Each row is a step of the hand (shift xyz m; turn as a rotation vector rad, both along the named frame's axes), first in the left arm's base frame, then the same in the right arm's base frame.
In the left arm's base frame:
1: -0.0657 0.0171 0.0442 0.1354 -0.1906 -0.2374
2: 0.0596 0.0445 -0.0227 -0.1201 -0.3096 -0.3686
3: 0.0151 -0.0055 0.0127 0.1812 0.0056 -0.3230
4: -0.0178 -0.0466 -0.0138 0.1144 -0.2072 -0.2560
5: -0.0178 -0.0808 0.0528 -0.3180 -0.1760 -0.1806
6: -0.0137 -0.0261 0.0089 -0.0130 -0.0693 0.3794
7: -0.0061 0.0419 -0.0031 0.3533 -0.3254 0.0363
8: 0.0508 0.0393 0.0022 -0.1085 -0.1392 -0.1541
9: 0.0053 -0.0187 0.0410 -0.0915 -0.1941 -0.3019
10: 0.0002 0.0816 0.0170 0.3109 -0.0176 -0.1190
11: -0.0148 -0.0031 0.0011 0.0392 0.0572 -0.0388
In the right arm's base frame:
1: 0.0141 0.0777 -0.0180 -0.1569 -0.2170 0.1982
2: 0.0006 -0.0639 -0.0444 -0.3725 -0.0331 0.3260
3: 0.0178 -0.0089 0.0048 -0.2260 -0.2934 0.0051
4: -0.0177 0.0111 0.0474 -0.1815 -0.2050 0.2159
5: 0.0450 0.0374 0.0788 -0.2831 0.2223 0.1876
6: 0.0039 0.0162 0.0259 0.3465 0.1610 0.0540
7: -0.0070 0.0043 -0.0417 0.1858 -0.3097 0.3188
8: 0.0203 -0.0460 -0.0401 -0.1782 0.0398 0.1468
9: 0.0406 0.0113 0.0169 -0.3050 -0.0336 0.2075
10: 0.0122 0.0062 -0.0822 0.0133 -0.3326 0.0182
11: -0.0047 0.0141 0.0033 -0.0227 -0.0515 -0.0561

